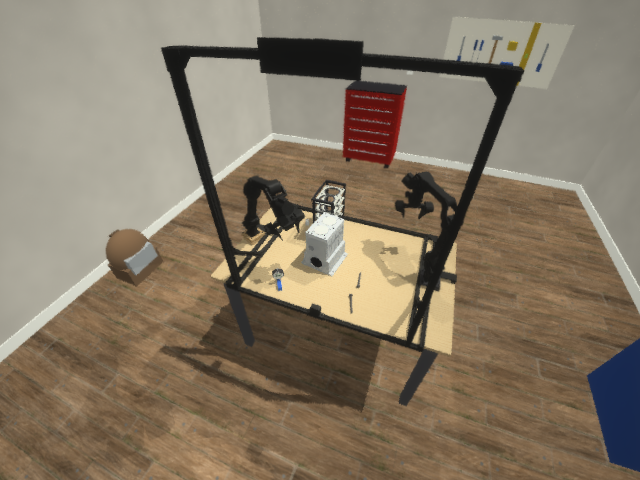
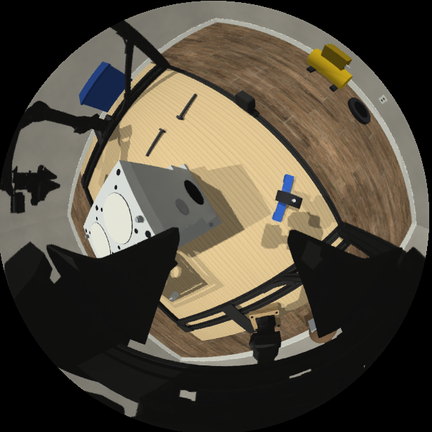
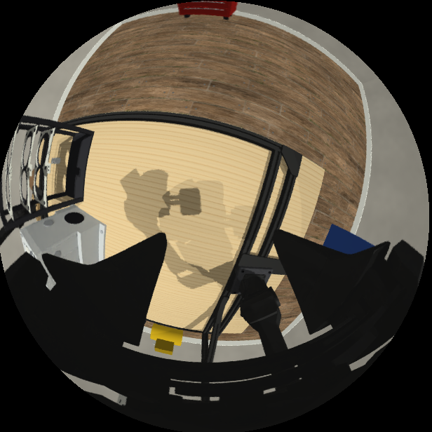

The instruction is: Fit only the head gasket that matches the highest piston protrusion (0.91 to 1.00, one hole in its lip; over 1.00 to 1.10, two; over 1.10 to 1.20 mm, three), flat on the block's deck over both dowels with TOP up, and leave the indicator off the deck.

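Places are measured from the left arm's base along level axes (x ahead, y left, z up), in centimetres.
Pixels of known places: left gripper, fingertip midpoint: [image 1: 290, 236]; right gripper, fingertip midpoint: [image 1: 410, 218]; left arm's base, origin of the base link: [image 1: 252, 232].
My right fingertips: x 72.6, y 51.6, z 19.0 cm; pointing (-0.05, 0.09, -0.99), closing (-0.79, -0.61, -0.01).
Note:
For each thing: its top centre in the pictures, then the offset to it from my right fingertips. "pt": a spot on its surface instead.
- pale engine block, middle of its top: [image 1: 325, 224] dx -28.5, dy -36.0, dz +1.8 cm
- black rack, surface spot: [image 1: 313, 202] pt dx -44.1, dy -28.2, dz +3.9 cm
- indicator with blue bar, surface spot: [image 1: 279, 285] pt dx -31.5, dy -66.9, dz -20.8 cm
The pale engine block [image 1: 324, 249] [image 2: 172, 200] [image 3: 57, 242] stands upright mid-table. Its deck [image 2: 125, 186] faces up, bare of gasket or indicator where visible; a dowel [image 2: 140, 219] stands on it. Several gaskets [image 3: 43, 167] stand on edge in the black rack [image 1: 313, 202] [image 3: 84, 165] behind the block; lip holes and TOP marks are unreadable. The indicator with blue bar [image 1: 279, 285] [image 2: 277, 213] lies on the table, reading illegible. My left gripper [image 1: 289, 233] [image 2: 235, 235] is open and empty, left of the block. My right gripper [image 1: 413, 212] [image 3: 221, 237] is open and empty, high above the table's right part.
Two dark bolt-like rods [image 1: 358, 280] [image 1: 351, 303] [image 2: 155, 142] [image 2: 188, 106] lie on the table to the front right of the block. A black overhead frame [image 1: 199, 139] rises around the table. A small grey cylinder [image 2: 173, 296] shows near the block's shadow.

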